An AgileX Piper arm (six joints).
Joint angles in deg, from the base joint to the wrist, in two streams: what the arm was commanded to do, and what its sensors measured. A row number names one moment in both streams.
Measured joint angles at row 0:
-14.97, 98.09, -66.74, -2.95, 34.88, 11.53
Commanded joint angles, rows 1 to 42:
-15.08, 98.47, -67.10, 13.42, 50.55, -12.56
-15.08, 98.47, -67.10, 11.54, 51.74, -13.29
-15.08, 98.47, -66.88, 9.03, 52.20, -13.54
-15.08, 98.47, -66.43, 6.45, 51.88, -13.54
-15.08, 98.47, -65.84, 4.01, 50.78, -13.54
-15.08, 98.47, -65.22, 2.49, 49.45, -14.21
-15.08, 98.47, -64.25, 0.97, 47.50, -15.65
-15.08, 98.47, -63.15, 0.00, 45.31, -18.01
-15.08, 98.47, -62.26, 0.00, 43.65, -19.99
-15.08, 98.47, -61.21, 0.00, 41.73, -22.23
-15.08, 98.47, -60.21, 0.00, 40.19, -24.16
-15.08, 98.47, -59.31, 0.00, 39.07, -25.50
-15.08, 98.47, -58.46, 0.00, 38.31, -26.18
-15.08, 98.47, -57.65, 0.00, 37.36, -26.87
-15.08, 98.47, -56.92, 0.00, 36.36, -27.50
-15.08, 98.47, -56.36, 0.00, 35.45, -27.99
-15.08, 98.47, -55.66, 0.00, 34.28, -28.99
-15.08, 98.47, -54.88, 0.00, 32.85, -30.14
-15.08, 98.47, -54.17, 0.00, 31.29, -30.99
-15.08, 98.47, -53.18, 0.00, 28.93, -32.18
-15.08, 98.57, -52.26, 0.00, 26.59, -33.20
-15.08, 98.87, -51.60, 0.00, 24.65, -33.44
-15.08, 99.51, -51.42, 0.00, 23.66, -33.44
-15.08, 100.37, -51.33, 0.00, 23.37, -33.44
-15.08, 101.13, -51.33, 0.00, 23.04, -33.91
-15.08, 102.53, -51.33, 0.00, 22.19, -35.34
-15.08, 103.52, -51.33, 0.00, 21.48, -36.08
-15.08, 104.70, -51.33, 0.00, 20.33, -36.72
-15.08, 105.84, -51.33, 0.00, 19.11, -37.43
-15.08, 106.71, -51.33, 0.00, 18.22, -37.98
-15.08, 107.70, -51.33, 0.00, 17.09, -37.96
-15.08, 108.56, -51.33, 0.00, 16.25, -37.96
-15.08, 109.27, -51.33, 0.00, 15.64, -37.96
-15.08, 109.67, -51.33, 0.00, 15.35, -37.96
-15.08, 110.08, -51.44, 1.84, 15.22, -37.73
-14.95, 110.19, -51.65, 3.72, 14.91, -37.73
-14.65, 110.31, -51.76, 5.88, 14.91, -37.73
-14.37, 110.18, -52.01, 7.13, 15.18, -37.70
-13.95, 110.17, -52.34, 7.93, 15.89, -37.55
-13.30, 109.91, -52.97, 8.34, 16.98, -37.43
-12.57, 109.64, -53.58, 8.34, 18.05, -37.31
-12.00, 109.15, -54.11, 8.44, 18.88, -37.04
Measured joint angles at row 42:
-14.06, 109.07, -52.30, 4.89, 17.13, -38.65
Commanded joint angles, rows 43 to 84:
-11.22, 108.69, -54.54, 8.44, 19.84, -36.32
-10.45, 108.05, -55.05, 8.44, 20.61, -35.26
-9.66, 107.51, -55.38, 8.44, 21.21, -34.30
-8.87, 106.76, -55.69, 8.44, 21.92, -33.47
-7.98, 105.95, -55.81, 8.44, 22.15, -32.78
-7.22, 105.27, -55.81, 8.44, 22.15, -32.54
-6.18, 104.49, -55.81, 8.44, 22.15, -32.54
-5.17, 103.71, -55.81, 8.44, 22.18, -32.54
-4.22, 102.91, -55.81, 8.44, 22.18, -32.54
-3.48, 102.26, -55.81, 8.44, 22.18, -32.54
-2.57, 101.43, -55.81, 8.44, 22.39, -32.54
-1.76, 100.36, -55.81, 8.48, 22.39, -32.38
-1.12, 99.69, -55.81, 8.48, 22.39, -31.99
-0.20, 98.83, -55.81, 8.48, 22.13, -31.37
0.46, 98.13, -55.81, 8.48, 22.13, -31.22
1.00, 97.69, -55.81, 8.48, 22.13, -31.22
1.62, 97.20, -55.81, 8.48, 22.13, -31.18
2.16, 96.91, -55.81, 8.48, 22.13, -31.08
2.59, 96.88, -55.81, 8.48, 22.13, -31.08
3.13, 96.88, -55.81, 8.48, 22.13, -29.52
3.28, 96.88, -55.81, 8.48, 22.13, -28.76
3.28, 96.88, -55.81, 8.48, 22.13, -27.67
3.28, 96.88, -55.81, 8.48, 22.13, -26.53
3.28, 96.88, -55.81, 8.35, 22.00, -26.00
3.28, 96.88, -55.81, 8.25, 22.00, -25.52
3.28, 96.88, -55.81, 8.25, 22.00, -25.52
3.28, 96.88, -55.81, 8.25, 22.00, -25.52
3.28, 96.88, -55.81, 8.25, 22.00, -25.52
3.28, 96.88, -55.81, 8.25, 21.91, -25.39
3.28, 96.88, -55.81, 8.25, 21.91, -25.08
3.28, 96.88, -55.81, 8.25, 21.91, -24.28
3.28, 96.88, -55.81, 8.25, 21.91, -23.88
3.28, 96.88, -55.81, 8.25, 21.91, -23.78
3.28, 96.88, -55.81, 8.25, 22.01, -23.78
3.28, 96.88, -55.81, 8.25, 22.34, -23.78
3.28, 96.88, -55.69, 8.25, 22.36, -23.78
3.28, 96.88, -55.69, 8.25, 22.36, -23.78
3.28, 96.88, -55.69, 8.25, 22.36, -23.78
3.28, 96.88, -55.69, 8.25, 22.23, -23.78
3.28, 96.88, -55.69, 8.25, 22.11, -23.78
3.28, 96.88, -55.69, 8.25, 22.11, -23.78
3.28, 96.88, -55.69, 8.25, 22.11, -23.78
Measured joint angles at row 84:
3.22, 98.23, -55.06, 8.65, 24.68, -24.21
